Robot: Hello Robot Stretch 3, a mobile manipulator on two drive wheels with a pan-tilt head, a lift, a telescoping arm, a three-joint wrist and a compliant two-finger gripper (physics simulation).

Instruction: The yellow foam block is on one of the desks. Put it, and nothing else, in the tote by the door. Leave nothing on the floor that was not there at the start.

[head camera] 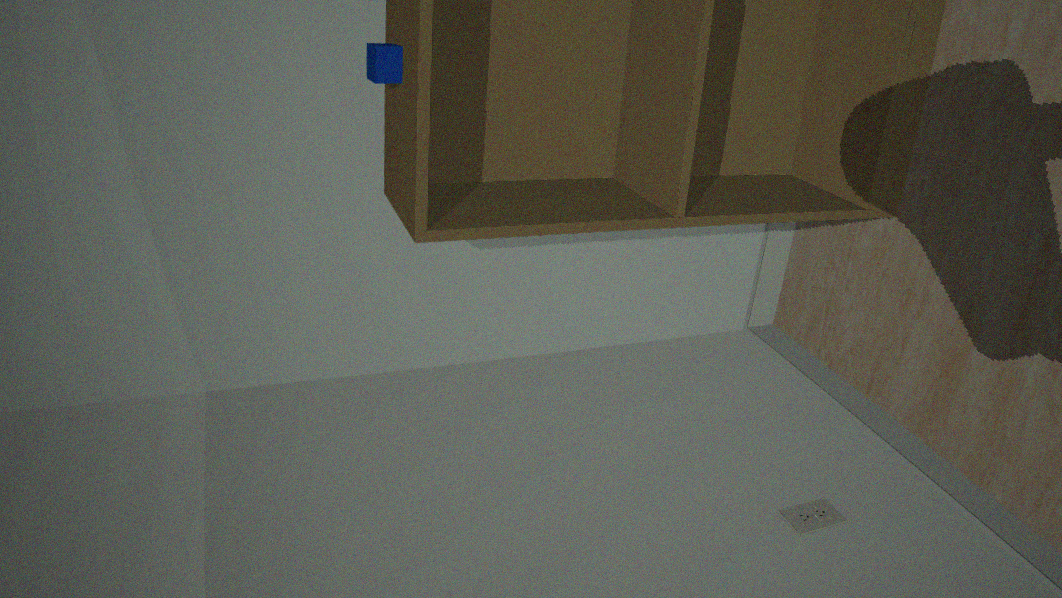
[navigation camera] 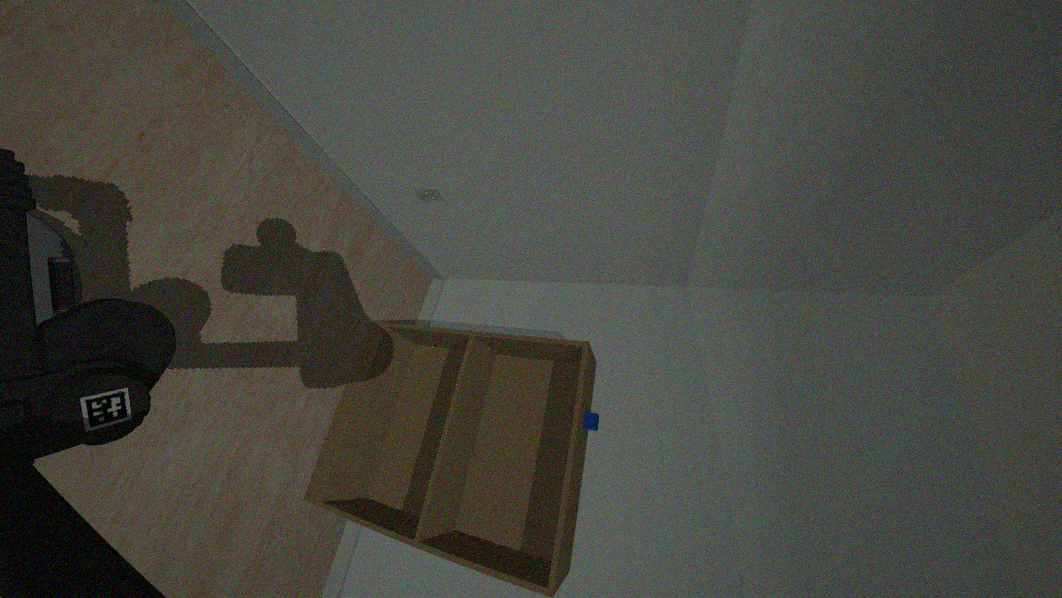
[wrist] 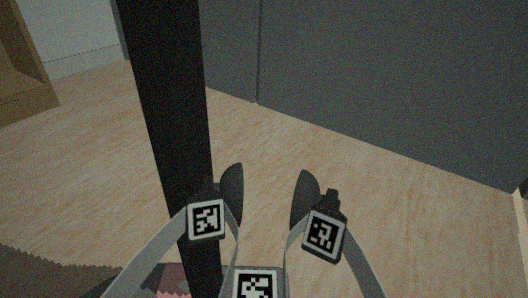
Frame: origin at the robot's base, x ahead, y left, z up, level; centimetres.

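Seen in the pictures: gripper, fingertip midpoint: [wrist: 269, 187].
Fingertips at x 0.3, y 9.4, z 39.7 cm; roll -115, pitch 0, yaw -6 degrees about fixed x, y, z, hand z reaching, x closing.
A point is followed by its place in that frame.
My gripper [wrist: 269, 187] {x 0.3, y 9.4, z 39.7 cm} is open in the wrist view, with a gap between its two dark fingertips and wooden floor showing behind them. The yellow foam block, the desks' tops and the tote by the door do not show in these views.
A wooden shelf unit [head camera: 422, 148] {x -114.5, y 35.2, z 105.1 cm} [navigation camera: 575, 475] {x -107.1, y 66.5, z 106.0 cm} stands against the wall, and a small blue cube [head camera: 384, 63] {x -118.6, y 51.1, z 109.0 cm} [navigation camera: 590, 421] {x -118.6, y 51.1, z 108.6 cm} sits on its top. A dark grey panel [wrist: 390, 75] {x 39.0, y 72.8, z 25.3 cm} rises from the floor ahead of the gripper. A black post [wrist: 170, 90] stands left of the fingers.
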